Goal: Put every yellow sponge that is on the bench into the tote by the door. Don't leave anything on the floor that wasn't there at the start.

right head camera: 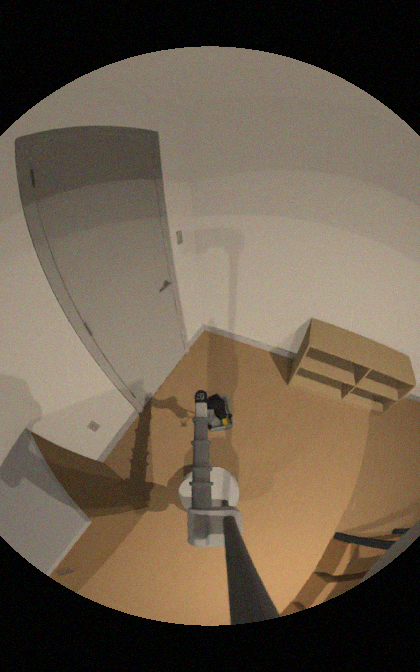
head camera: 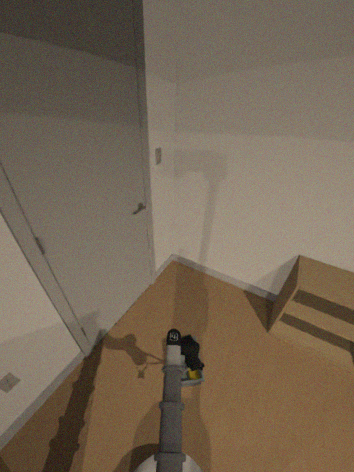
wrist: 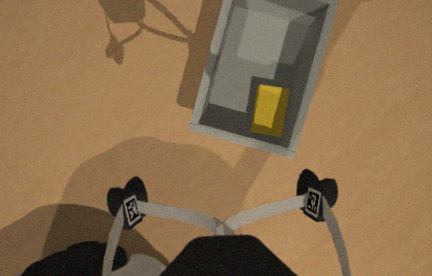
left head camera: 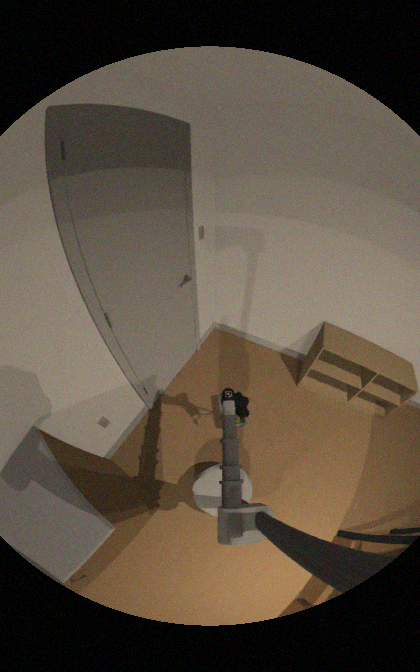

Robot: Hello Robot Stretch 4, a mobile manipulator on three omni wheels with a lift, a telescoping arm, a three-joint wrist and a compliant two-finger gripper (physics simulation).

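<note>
The grey tote (wrist: 242,141) (right head camera: 220,428) (head camera: 192,382) stands on the floor near the door. One yellow sponge (wrist: 268,106) (right head camera: 226,421) (head camera: 193,374) (left head camera: 239,420) lies inside the tote, in the corner nearest my gripper in the wrist view. My gripper (wrist: 221,190) is open, with bare floor showing between its separated fingertips. In the wrist view it is beside the tote's short wall, outside the rim. In the head views the arm and gripper cover part of the tote. I cannot identify the bench with certainty in these views.
The door (head camera: 90,175) (left head camera: 135,240) (right head camera: 110,250) is shut. A low wooden shelf unit (head camera: 325,280) (left head camera: 370,345) (right head camera: 360,340) stands along the right wall. A grey-topped piece of furniture (left head camera: 60,530) (right head camera: 40,515) is at the lower left. Dark bars show at the lower right.
</note>
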